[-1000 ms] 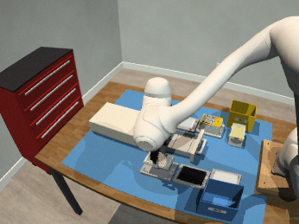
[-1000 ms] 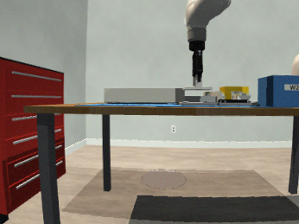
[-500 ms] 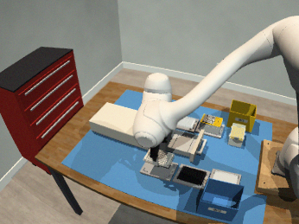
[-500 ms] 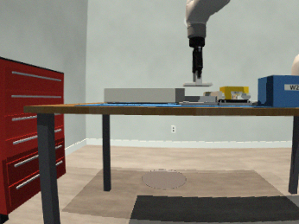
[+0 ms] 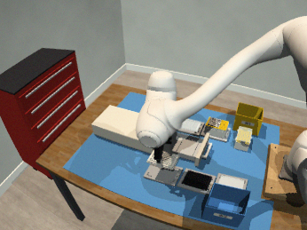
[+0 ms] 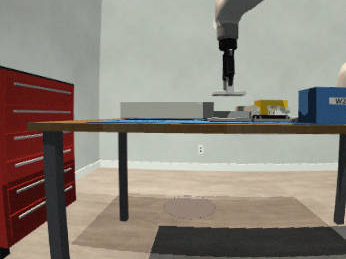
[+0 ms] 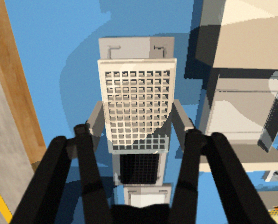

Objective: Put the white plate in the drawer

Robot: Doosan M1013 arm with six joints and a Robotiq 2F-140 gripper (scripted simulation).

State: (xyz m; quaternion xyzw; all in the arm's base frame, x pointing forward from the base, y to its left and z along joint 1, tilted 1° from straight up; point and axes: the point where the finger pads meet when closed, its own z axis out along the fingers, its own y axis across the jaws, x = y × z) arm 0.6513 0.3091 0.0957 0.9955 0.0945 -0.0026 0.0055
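The drawer lies 200 mm to the right of my hand, 110 mm below it and 20 mm ahead of it. Also, from my hand: black plate: 170 mm behind, 110 mm below, 30 mm to the right; cooler CD: 180 mm to the right, 150 mm ahead, 100 mm below; white plate: 20 mm below.
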